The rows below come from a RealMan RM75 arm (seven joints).
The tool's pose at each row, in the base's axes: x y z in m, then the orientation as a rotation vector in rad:
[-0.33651 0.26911 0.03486 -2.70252 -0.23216 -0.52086]
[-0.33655 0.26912 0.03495 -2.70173 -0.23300 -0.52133]
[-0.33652 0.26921 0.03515 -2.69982 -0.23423 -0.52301]
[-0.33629 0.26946 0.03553 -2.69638 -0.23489 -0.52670]
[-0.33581 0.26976 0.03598 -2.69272 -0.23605 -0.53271]
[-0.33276 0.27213 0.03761 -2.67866 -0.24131 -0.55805]
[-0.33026 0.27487 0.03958 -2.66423 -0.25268 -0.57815]
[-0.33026 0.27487 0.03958 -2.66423 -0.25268 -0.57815]
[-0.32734 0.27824 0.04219 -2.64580 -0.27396 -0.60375]
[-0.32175 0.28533 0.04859 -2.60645 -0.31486 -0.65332]
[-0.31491 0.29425 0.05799 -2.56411 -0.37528 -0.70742]
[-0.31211 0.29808 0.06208 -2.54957 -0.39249 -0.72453]
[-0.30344 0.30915 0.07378 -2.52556 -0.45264 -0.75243]
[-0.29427 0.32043 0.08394 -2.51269 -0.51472 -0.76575]
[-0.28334 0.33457 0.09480 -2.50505 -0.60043 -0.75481]
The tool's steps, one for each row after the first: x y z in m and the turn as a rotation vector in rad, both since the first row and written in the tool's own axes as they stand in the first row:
[0.00000 -0.00005 -0.00009 0.00071 0.00036 -0.00058]
[0.00011 -0.00019 -0.00021 0.00225 0.00170 -0.00153]
[0.00049 -0.00049 -0.00037 0.00479 0.00478 -0.00225]
[0.00113 -0.00081 -0.00048 0.00705 0.00939 -0.00369]
[0.00477 -0.00282 0.00004 0.01513 0.02855 -0.01021]
[0.00807 -0.00541 0.00023 0.02491 0.04346 -0.02018]
[0.00807 -0.00541 0.00023 0.02491 0.04346 -0.02018]
[0.01206 -0.00869 0.00026 0.03746 0.06155 -0.03780]
[0.02030 -0.01603 -0.00064 0.06410 0.09763 -0.07195]
[0.03101 -0.02575 -0.00300 0.09113 0.13476 -0.12144]
[0.03550 -0.02997 -0.00410 0.10026 0.14710 -0.13587]
[0.04897 -0.04201 -0.00700 0.11485 0.16237 -0.18278]
[0.06232 -0.05361 -0.00833 0.12185 0.16473 -0.22942]
[0.07781 -0.06766 -0.00856 0.12878 0.14563 -0.28947]

